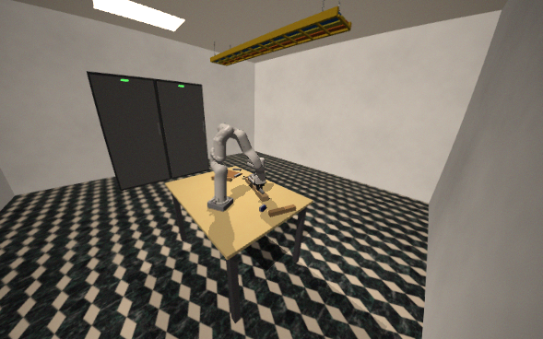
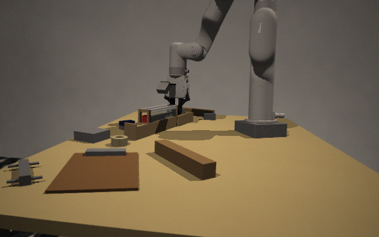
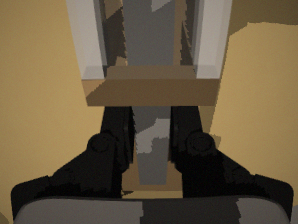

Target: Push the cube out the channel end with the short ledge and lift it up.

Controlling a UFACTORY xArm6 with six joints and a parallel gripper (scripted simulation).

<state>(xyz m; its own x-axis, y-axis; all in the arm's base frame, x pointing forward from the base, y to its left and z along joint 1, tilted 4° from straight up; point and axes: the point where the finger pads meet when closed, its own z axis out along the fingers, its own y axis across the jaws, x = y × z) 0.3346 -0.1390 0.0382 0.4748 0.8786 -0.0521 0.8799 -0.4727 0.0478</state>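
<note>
The red cube is 12 cm ahead of my hand, 21 cm to the left of it and 1 cm below it. Also, from my hand: grey box 28 cm ahead, 30 cm to the left, 5 cm below; wooden channel 7 cm ahead, 13 cm to the left, 1 cm below; long brown block 54 cm to the left, 5 cm below.
</note>
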